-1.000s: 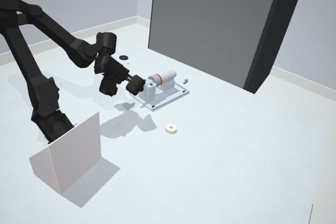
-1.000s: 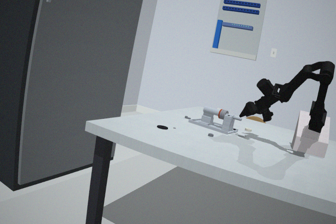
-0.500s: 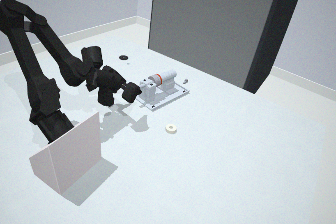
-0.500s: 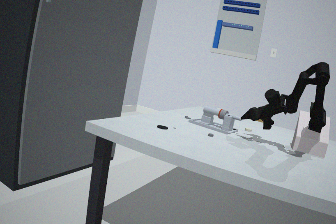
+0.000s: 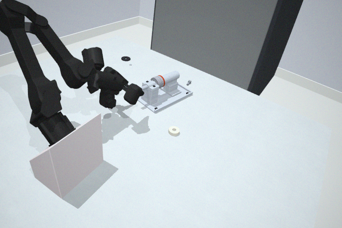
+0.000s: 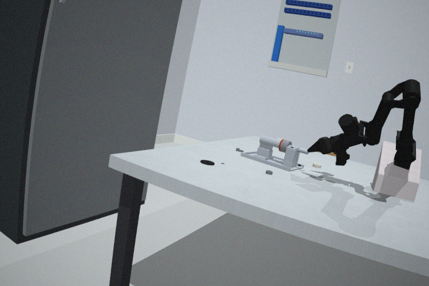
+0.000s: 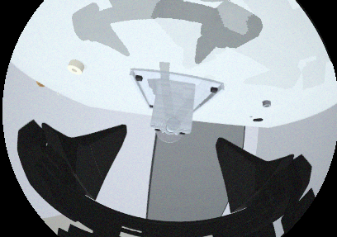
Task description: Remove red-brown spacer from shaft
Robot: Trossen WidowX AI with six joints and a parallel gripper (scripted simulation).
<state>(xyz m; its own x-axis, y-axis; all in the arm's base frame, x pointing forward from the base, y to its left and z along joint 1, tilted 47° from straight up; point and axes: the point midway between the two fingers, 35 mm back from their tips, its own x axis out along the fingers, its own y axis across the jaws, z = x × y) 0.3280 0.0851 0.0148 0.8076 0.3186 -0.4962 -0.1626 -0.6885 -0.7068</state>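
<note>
The grey shaft lies 8 cm ahead of my gripper tip, 1 cm to the right of it and 1 cm below it. Also, from my gripper tip: red-brown spacer 13 cm ahead, 2 cm to the right, 1 cm below; cream ring 1 cm behind, 20 cm to the right, 9 cm below; grey spacer 10 cm ahead, 2 cm to the right, 1 cm below.
</note>
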